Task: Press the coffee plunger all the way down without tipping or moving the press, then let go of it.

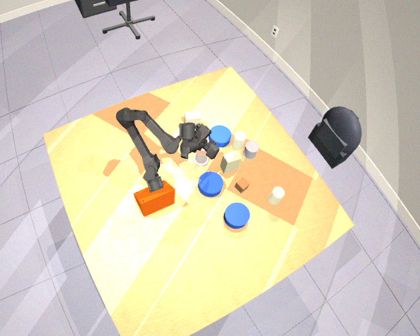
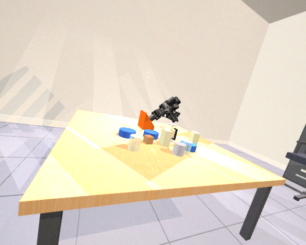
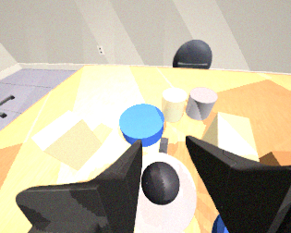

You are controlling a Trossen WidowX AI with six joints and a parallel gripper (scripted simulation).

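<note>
Now: the coffee press 90 mm below my gripper tip and 20 mm behind it. Also, from my gripper tip: grey cylinder: 230 mm ahead, 140 mm below, 50 mm to the right; small brown cube: 220 mm to the right, 150 mm below, 100 mm ahead.
</note>
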